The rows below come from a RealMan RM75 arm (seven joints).
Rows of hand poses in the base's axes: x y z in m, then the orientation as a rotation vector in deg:
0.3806, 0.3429, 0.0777, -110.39, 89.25, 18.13
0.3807, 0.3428, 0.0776, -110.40, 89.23, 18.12
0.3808, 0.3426, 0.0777, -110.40, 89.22, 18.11
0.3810, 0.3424, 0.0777, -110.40, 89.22, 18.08
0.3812, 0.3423, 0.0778, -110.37, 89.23, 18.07
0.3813, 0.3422, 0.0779, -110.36, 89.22, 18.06
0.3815, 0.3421, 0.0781, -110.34, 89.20, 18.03
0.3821, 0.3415, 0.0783, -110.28, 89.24, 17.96
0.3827, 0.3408, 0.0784, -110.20, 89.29, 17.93
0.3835, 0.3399, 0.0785, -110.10, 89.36, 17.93
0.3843, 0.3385, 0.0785, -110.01, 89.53, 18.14
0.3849, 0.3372, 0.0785, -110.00, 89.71, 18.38
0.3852, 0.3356, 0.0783, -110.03, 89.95, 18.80
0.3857, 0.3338, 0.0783, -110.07, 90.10, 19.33
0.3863, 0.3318, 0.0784, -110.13, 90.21, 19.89
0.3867, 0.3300, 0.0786, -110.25, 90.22, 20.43
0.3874, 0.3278, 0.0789, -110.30, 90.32, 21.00
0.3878, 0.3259, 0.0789, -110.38, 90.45, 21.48
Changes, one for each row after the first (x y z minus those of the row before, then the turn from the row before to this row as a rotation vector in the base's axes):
0.0001, -0.0001, -0.0001, 0.00, -0.01, 0.01
0.0001, -0.0002, 0.0001, 0.00, -0.01, 0.00
0.0002, -0.0002, 0.0000, -0.01, -0.02, -0.01
0.0002, -0.0001, 0.0001, 0.01, -0.01, -0.02
0.0001, -0.0001, 0.0001, 0.01, -0.01, 0.00
0.0002, -0.0001, 0.0002, 0.01, -0.03, -0.01
0.0006, -0.0006, 0.0002, 0.00, -0.04, -0.07
0.0006, -0.0007, 0.0001, 0.02, -0.01, -0.07
0.0008, -0.0009, 0.0001, 0.04, 0.01, -0.09
0.0008, -0.0014, 0.0000, 0.06, 0.20, -0.08
0.0006, -0.0013, 0.0000, 0.01, 0.24, -0.03
0.0003, -0.0016, -0.0002, 0.03, 0.40, 0.00
0.0005, -0.0018, 0.0000, 0.10, 0.42, 0.08
0.0006, -0.0020, 0.0001, 0.12, 0.42, 0.12
0.0004, -0.0018, 0.0002, 0.11, 0.37, 0.19
0.0007, -0.0022, 0.0003, 0.13, 0.42, 0.12
0.0004, -0.0019, 0.0000, 0.06, 0.39, 0.10

